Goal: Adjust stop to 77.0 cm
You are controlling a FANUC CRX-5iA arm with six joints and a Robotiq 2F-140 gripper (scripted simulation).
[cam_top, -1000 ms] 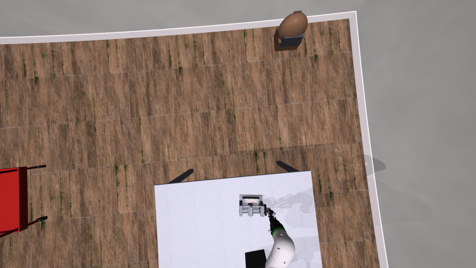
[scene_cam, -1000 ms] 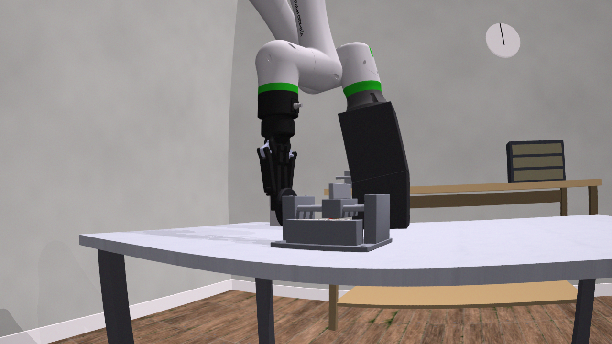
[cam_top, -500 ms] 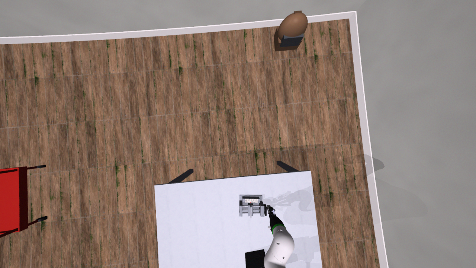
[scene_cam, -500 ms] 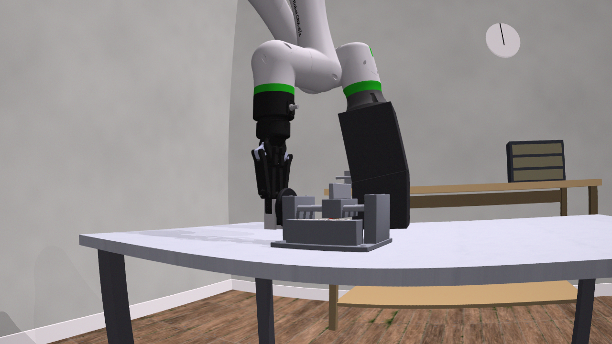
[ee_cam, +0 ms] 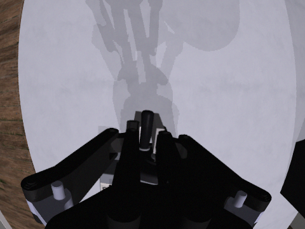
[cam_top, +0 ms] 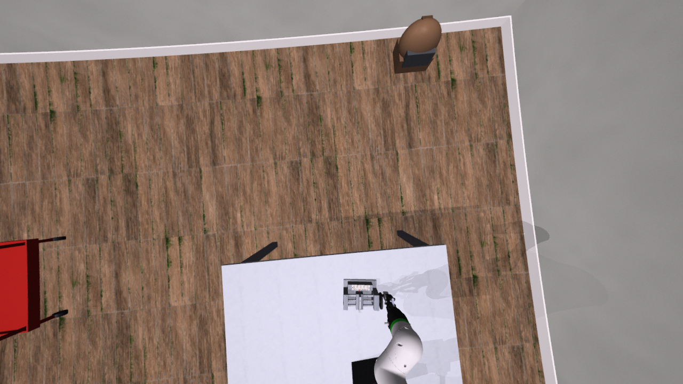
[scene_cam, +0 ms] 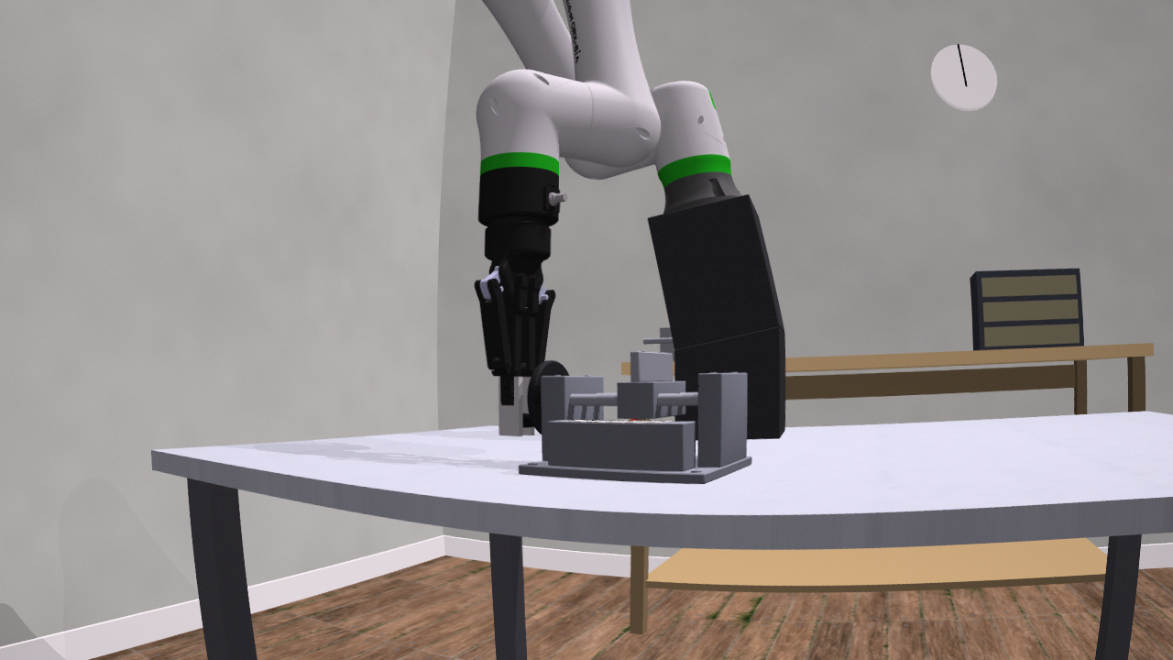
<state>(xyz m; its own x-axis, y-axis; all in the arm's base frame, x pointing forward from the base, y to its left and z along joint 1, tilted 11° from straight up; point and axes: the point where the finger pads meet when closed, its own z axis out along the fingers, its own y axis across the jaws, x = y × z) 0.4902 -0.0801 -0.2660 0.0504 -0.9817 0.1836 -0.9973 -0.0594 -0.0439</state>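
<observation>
Right now the handwheel is 20 mm to the left of my hand, 10 mm below it and 10 mm behind it. Round my hand: crank handle (20 mm below); stop carriage (160 mm to the left, 20 mm above, 10 mm behind).
</observation>
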